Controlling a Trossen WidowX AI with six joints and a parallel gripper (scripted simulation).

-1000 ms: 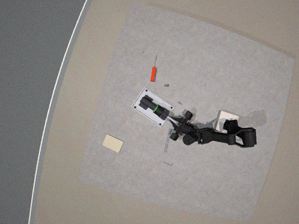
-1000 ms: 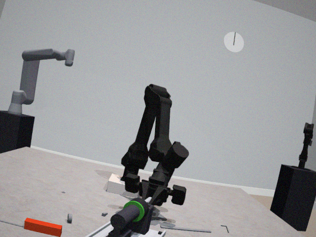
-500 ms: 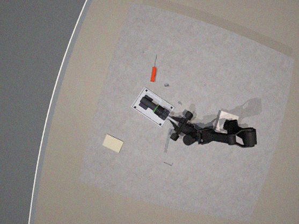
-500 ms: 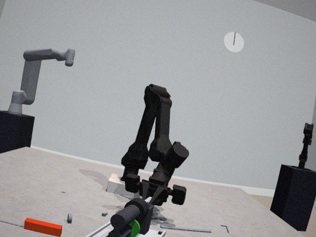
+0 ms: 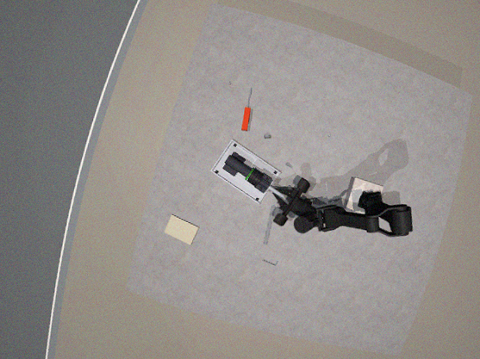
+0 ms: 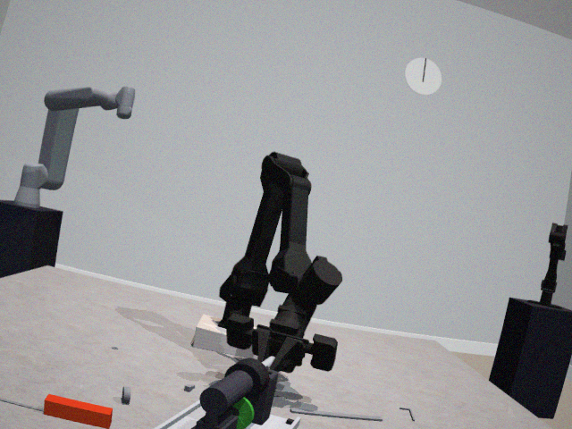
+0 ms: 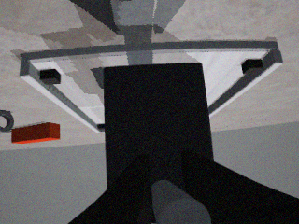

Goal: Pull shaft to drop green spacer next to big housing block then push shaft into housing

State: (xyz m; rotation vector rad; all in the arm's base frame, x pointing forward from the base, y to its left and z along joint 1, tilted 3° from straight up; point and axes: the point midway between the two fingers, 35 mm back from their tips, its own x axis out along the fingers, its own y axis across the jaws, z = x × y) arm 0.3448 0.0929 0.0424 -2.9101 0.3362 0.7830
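Now: gripper tip 100 mm short of the green spacer, 30 mm to the left of it and 30 mm above it. From my gripper tip the other things lie so: cream card 280 mm ahead, 270 mm to the left, 60 mm below.
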